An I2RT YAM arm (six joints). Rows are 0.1 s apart.
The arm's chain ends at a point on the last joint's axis. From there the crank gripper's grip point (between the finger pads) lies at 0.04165 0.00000 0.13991 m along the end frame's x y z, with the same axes.
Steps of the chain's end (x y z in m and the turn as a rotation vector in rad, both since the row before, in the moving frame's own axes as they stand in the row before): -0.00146 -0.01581 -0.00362 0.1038 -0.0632 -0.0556; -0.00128 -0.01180 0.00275 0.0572 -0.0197 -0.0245; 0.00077 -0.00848 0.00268 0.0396 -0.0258 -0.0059; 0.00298 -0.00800 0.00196 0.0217 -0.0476 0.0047; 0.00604 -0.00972 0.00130 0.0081 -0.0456 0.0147; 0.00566 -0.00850 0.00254 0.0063 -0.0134 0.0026; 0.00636 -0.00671 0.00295 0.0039 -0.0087 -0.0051; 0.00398 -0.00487 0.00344 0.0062 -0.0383 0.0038; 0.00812 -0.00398 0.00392 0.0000 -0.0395 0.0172
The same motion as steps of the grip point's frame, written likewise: -0.01083 -0.03249 -0.00215 0.1038 -0.0632 -0.0556; -0.00415 -0.02081 0.00328 0.0572 -0.0197 -0.0245; -0.00287 -0.01427 0.00359 0.0396 -0.0258 -0.0059; -0.00372 -0.01088 0.00375 0.0217 -0.0476 0.0047; -0.00038 -0.01030 0.00305 0.0081 -0.0456 0.0147; 0.00378 -0.00928 0.00308 0.0063 -0.0134 0.0026; 0.00514 -0.00747 0.00331 0.0039 -0.0087 -0.0051; -0.00141 -0.00559 0.00493 0.0062 -0.0383 0.0038; 0.00256 -0.00331 0.00546 0.0000 -0.0395 0.0172
